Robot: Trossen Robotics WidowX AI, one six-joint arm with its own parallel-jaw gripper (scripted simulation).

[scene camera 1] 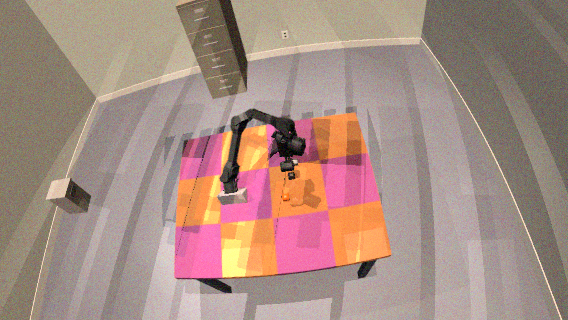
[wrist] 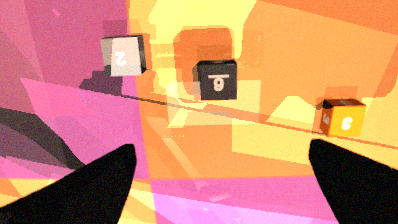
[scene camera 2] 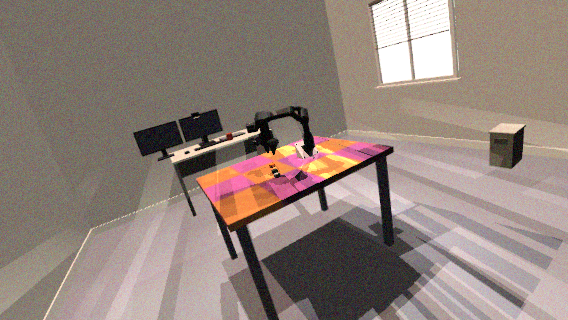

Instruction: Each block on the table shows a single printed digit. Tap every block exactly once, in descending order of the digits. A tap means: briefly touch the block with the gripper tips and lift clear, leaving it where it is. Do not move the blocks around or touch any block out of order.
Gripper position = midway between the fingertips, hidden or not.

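There is an orange block [wrist: 344, 117] in the scene, and I can see a black block [wrist: 218, 78] as well. My gripper [wrist: 221, 150] is open and holds nothing.
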